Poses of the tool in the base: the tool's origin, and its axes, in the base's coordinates. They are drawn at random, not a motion.
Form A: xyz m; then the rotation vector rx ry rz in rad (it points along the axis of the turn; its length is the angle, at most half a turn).
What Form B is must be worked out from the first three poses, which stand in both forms.
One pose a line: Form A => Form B
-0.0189, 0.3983, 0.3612, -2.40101, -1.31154, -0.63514 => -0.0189, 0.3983, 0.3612, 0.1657, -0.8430, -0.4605, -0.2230
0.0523, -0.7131, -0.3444, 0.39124, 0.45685, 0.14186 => 0.0523, -0.7131, -0.3444, 0.9526, 0.1925, 0.2248, 0.0698
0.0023, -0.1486, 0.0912, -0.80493, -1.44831, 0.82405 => 0.0023, -0.1486, 0.0912, 0.6016, -0.3474, -0.6252, 0.3557
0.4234, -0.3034, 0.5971, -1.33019, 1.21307, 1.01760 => 0.4234, -0.3034, 0.5971, 0.5114, -0.5528, 0.5041, 0.4229
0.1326, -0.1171, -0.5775, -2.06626, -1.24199, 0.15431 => 0.1326, -0.1171, -0.5775, 0.3550, -0.7996, -0.4806, 0.0597
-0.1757, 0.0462, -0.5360, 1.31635, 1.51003, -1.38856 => -0.1757, 0.0462, -0.5360, 0.3449, 0.5069, 0.5815, -0.5347
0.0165, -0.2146, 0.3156, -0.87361, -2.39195, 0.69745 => 0.0165, -0.2146, 0.3156, 0.2480, -0.3205, -0.8776, 0.2559
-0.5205, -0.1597, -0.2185, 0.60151, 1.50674, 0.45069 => -0.5205, -0.1597, -0.2185, 0.6660, 0.2665, 0.6675, 0.1997
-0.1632, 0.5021, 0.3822, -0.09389, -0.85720, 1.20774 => -0.1632, 0.5021, 0.3822, 0.7371, -0.0428, -0.3903, 0.5500
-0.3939, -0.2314, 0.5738, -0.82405, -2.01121, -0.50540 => -0.3939, -0.2314, 0.5738, 0.4395, -0.3317, -0.8096, -0.2034
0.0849, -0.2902, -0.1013, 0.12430, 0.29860, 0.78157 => 0.0849, -0.2902, -0.1013, 0.9119, 0.0603, 0.1449, 0.3792
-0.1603, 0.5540, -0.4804, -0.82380, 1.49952, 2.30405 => -0.1603, 0.5540, -0.4804, 0.1355, -0.2844, 0.5177, 0.7955
